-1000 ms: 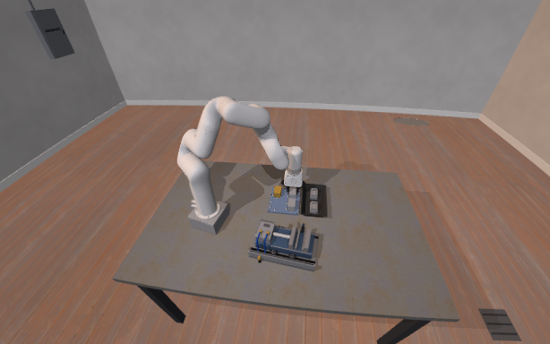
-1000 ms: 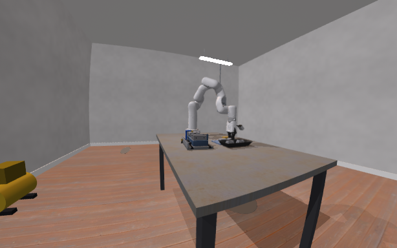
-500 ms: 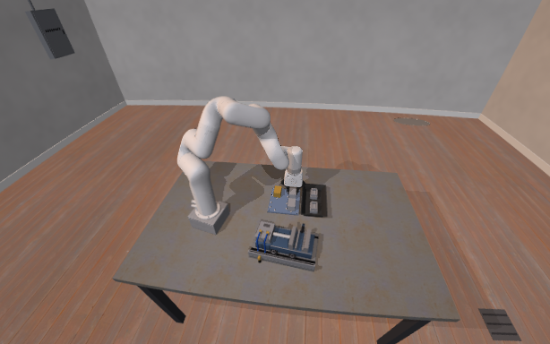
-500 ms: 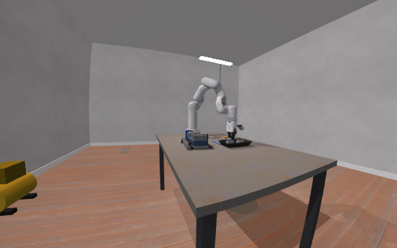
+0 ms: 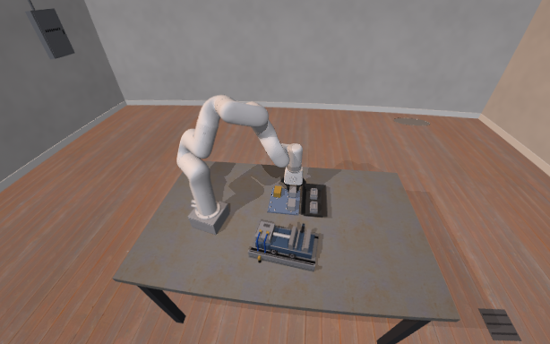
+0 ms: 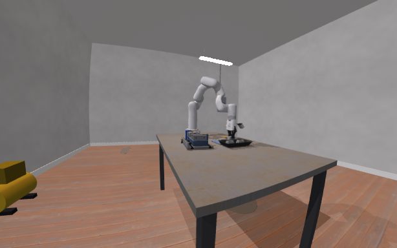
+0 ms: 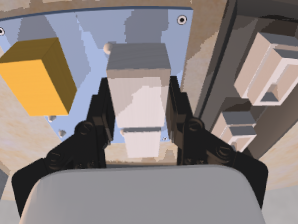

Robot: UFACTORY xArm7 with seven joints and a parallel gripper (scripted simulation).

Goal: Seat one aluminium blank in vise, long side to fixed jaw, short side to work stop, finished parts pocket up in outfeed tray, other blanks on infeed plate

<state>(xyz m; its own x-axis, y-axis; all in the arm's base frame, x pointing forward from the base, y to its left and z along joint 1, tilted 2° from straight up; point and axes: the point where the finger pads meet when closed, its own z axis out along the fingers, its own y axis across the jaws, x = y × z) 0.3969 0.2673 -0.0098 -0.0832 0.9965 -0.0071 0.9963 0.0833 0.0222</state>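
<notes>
My hand is 33 cm to the left of the white piston rod and 1 cm below it. Also, from my hand: brass blank (9 cm behind, 1 cm to the right, 4 cm below); vise (2 cm ahead, 33 cm to the right, 2 cm below).
</notes>
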